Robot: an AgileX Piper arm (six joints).
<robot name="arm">
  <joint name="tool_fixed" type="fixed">
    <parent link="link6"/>
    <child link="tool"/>
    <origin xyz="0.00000 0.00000 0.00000" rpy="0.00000 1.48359 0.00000"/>
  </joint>
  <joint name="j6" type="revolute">
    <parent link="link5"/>
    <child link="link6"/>
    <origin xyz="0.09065 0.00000 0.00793" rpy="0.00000 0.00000 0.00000"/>
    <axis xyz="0.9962 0 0.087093"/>
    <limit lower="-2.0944" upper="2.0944"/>
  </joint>
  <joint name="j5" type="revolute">
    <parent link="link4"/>
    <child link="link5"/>
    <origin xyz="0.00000 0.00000 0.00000" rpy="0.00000 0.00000 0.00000"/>
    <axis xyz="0 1 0"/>
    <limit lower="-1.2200" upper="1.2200"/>
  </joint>
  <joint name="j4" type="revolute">
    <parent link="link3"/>
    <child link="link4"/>
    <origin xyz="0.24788 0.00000 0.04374" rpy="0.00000 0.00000 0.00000"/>
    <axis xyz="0.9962 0 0.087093"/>
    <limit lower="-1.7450" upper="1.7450"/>
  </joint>
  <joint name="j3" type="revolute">
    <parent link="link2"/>
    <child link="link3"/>
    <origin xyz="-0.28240 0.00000 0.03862" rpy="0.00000 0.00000 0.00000"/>
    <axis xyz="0 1 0"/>
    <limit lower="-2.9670" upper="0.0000"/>
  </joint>
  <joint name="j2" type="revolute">
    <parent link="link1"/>
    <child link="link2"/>
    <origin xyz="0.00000 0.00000 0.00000" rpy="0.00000 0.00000 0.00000"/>
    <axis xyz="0 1 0"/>
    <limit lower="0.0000" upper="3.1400"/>
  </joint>
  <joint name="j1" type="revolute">
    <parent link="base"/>
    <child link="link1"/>
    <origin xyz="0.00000 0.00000 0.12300" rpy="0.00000 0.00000 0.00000"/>
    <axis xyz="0 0 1"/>
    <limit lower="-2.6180" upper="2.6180"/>
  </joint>
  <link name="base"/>
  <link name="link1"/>
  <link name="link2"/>
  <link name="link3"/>
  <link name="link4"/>
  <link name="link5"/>
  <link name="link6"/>
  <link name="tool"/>
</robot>
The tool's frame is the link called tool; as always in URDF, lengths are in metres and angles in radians.
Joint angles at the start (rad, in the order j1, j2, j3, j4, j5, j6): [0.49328, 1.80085, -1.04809, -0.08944, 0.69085, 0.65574]
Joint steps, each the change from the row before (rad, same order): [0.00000, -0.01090, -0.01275, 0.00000, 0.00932, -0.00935]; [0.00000, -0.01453, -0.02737, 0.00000, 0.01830, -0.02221]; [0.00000, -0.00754, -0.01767, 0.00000, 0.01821, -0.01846]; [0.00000, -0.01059, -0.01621, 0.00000, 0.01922, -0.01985]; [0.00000, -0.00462, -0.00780, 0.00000, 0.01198, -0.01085]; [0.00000, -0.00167, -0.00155, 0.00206, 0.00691, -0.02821]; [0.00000, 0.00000, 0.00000, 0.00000, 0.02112, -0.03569]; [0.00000, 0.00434, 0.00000, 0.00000, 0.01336, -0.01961]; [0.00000, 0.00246, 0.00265, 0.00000, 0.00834, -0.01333]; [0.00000, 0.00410, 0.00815, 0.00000, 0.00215, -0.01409]
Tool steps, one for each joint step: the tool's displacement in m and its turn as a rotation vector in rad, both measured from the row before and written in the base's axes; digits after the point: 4 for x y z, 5 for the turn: [0.0014, 0.0007, 0.0064, 0.00428, -0.01340, 0.00844]; [0.0032, 0.0016, 0.0110, 0.00507, -0.02268, 0.02019]; [0.0015, 0.0007, 0.0064, -0.00210, -0.00792, 0.01646]; [0.0008, 0.0003, 0.0072, -0.00232, -0.00857, 0.01767]; [0.0002, 0.0000, 0.0032, -0.00311, -0.00147, 0.00952]; [-0.0004, -0.0001, 0.0008, -0.00782, 0.00192, 0.02558]; [-0.0016, -0.0010, -0.0005, -0.01974, 0.01577, 0.03288]; [-0.0007, -0.0005, -0.0017, -0.01349, 0.01418, 0.01803]; [-0.0009, -0.0006, -0.0016, -0.00964, 0.01101, 0.01236]; [-0.0014, -0.0007, -0.0034, -0.00986, 0.01206, 0.01360]
